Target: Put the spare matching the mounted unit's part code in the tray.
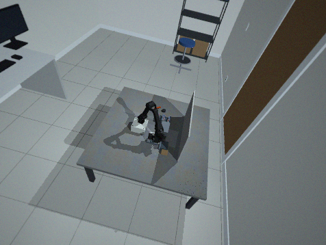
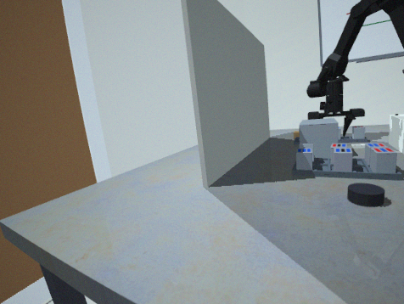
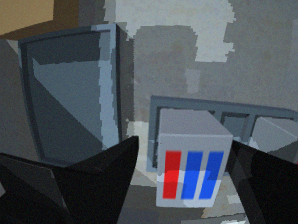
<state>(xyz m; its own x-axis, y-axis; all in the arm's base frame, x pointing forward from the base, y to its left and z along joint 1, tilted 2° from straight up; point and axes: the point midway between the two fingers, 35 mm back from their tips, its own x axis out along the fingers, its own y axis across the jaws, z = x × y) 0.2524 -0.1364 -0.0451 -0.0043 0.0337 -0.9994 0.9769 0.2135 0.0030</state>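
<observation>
The grey spare block lies 2 cm above my gripper tip. From my gripper tip the other things lie so: blue-grey tray 10 cm ahead, 1 cm below; then tan box 14 cm ahead, 8 cm to the right; then grey unit 20 cm to the left, 3 cm ahead, 3 cm above.
</observation>
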